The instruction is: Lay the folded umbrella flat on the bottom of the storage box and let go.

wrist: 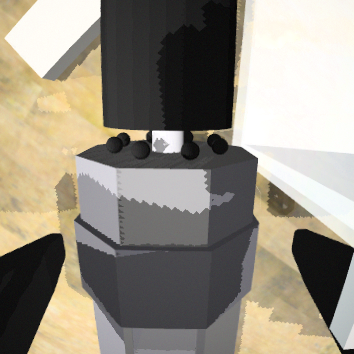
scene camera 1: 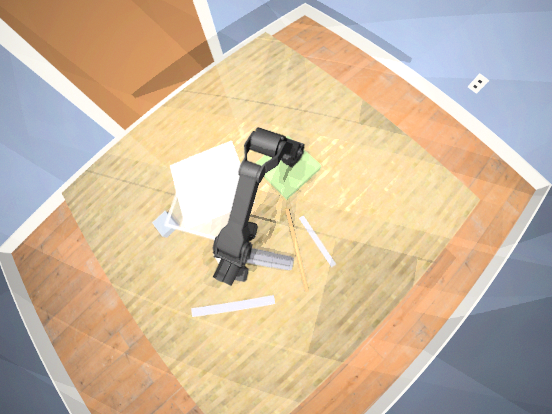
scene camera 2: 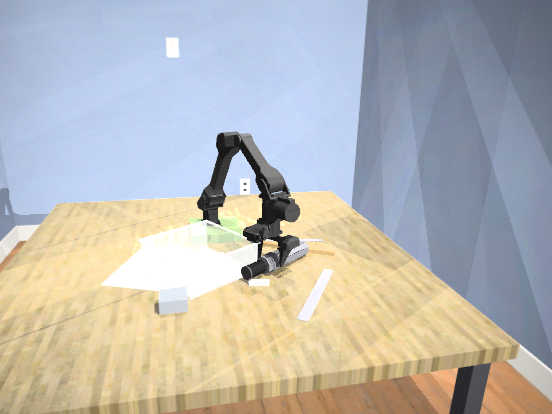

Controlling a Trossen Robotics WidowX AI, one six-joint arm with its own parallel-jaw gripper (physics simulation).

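Frame: origin at the arm's base, x ahead, y left, z up, level; metres.
Where they show: gripper, fingertip midpoint: (wrist: pixel 179 243) (scene camera 2: pixel 269 263); arm's base at its link origin: (scene camera 1: pixel 290 157).
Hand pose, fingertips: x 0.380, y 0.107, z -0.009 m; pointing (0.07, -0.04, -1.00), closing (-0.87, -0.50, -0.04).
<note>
Each offset is from my fingertips to the top centre of the thing. "spot": to the spot under its first point.
The folded umbrella {dx -0.011, dy +0.028, dz +0.034 m} (scene camera 1: pixel 272 259) (scene camera 2: pixel 298 252) (wrist: pixel 162 285), grey with a black handle {spot: dx +0.065, dy -0.069, dz +0.016 m} (scene camera 2: pixel 254 270) (wrist: pixel 150 65), lies on the table alongside the storage box. My gripper (scene camera 2: pixel 271 259) (wrist: pixel 179 243) is open and low over the umbrella. In the wrist view its fingers stand apart on either side of the grey body, below the handle joint, with a gap on each side. In scene camera 1 the arm hides the fingertips and the handle. The clear, white-rimmed storage box {dx -0.065, dy -0.207, dz +0.073 m} (scene camera 1: pixel 192 231) (scene camera 2: pixel 246 256) stands next to the handle end, at the right in the wrist view.
A white panel (scene camera 1: pixel 205 182) (scene camera 2: pixel 175 267) is at the box. A green pad (scene camera 1: pixel 302 175) (scene camera 2: pixel 225 233) lies near the arm's base. A blue-grey block {dx +0.123, dy -0.310, dz +0.012 m} (scene camera 1: pixel 163 224) (scene camera 2: pixel 173 301), white strip {dx +0.173, dy +0.083, dz -0.021 m} (scene camera 1: pixel 232 306) (scene camera 2: pixel 316 295), thin strip {dx -0.197, dy +0.164, dz -0.022 m} (scene camera 1: pixel 317 241), orange stick {dx -0.128, dy +0.126, dz -0.012 m} (scene camera 1: pixel 297 250) and small white block {dx +0.079, dy -0.059, dz -0.012 m} (scene camera 2: pixel 259 282) (wrist: pixel 55 35) lie around.
</note>
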